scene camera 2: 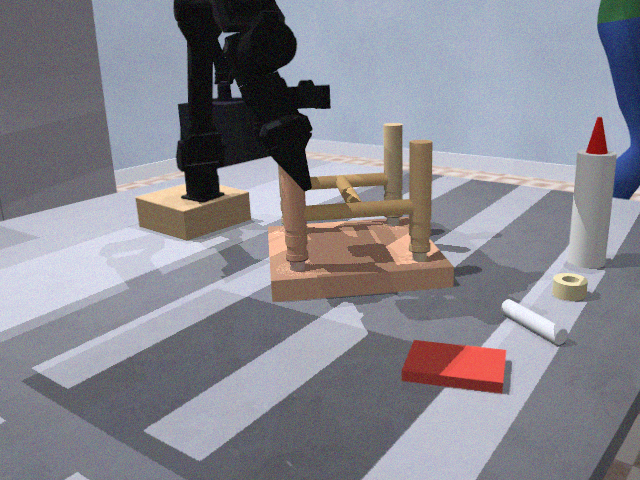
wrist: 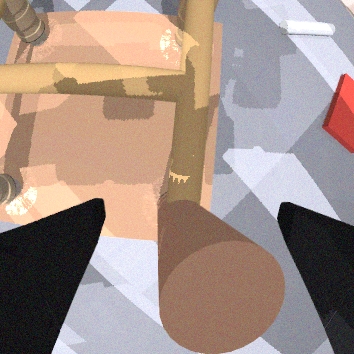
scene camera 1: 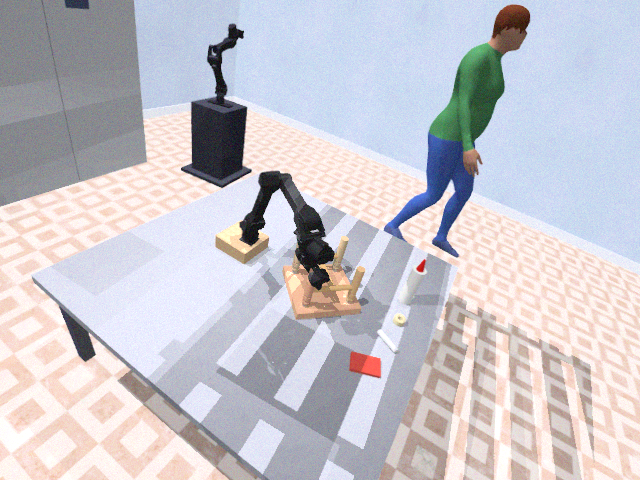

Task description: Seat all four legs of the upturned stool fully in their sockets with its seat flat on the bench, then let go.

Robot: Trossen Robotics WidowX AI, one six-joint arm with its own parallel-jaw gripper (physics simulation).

Scene:
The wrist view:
my gripper: 193, 209
stool leg: 214, 282
white cylinder: 286, 26, on the table

